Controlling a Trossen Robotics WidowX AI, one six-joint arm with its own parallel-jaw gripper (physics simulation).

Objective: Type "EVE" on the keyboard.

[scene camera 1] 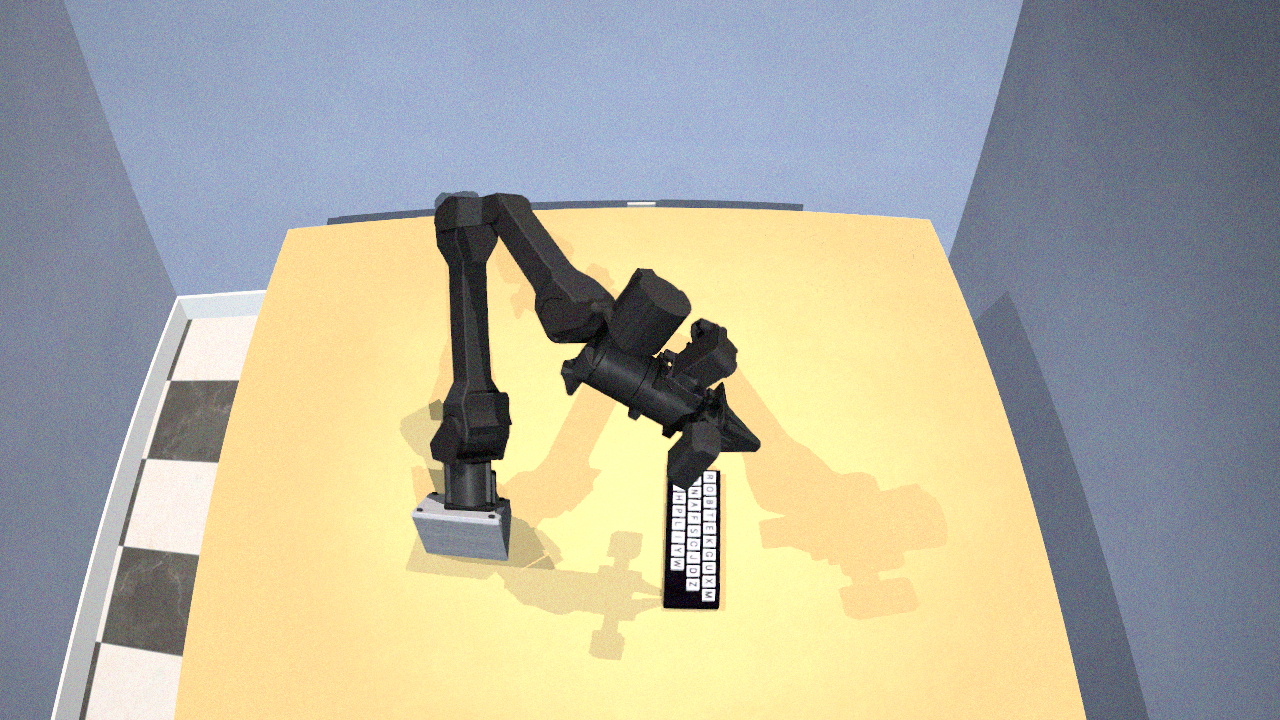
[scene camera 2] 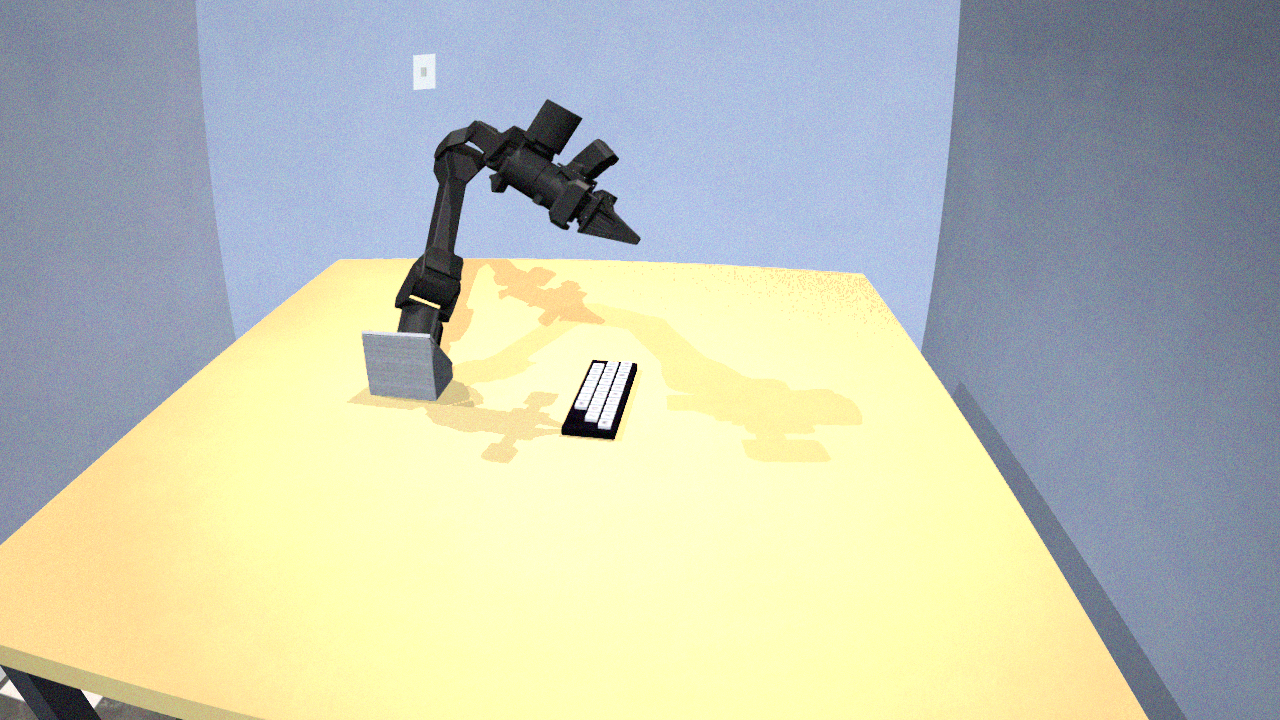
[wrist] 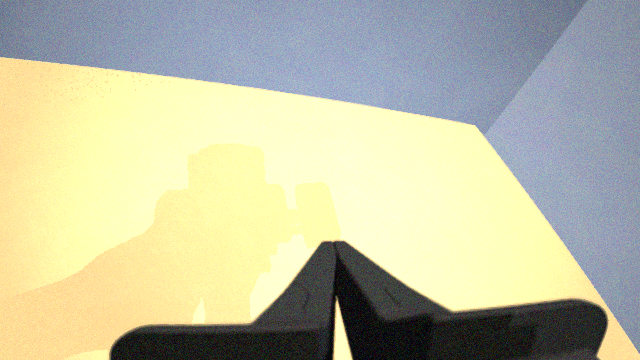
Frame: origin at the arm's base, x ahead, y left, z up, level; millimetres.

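Where they show: gripper, between the fingertips: (scene camera 1: 758,447) (scene camera 2: 638,241) (wrist: 332,251); arm's base, origin of its link: (scene camera 1: 468,504) (scene camera 2: 414,348).
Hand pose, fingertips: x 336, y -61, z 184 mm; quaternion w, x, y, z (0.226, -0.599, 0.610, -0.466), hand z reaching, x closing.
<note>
Things, the pixels of their top centre, and the offset from my fingertips. Level surfaces: height alone.
- black keyboard, centre of its top: (scene camera 1: 694,534) (scene camera 2: 602,389) 226 mm down, 47 mm back, 21 mm left
- E key, centre of its top: (scene camera 1: 709,527) 226 mm down, 25 mm back, 28 mm left
- yellow table, height of its surface: 243 mm down
A black keyboard (scene camera 1: 691,541) (scene camera 2: 600,399) with white lettered keys in three rows lies flat on the table. In scene camera 1 the letters stand sideways, and part of the arm hides the keyboard's upper end. The E key (scene camera 1: 709,527) shows in the right-hand row. I cannot pick out the V key. My gripper (scene camera 1: 757,444) (scene camera 2: 638,240) (wrist: 332,251) is shut and empty, its fingertips together. It hangs high above the table, tilted down and forward, well clear of the keyboard. The keyboard does not show in the wrist view.
The arm's grey base block (scene camera 1: 462,532) (scene camera 2: 401,366) stands on the yellow table (scene camera 1: 850,662) (scene camera 2: 626,582) (wrist: 410,200), to the left of the keyboard. Shadows of the arm fall across the table on both sides of the keyboard. Blue-grey walls stand beyond the table's edges.
</note>
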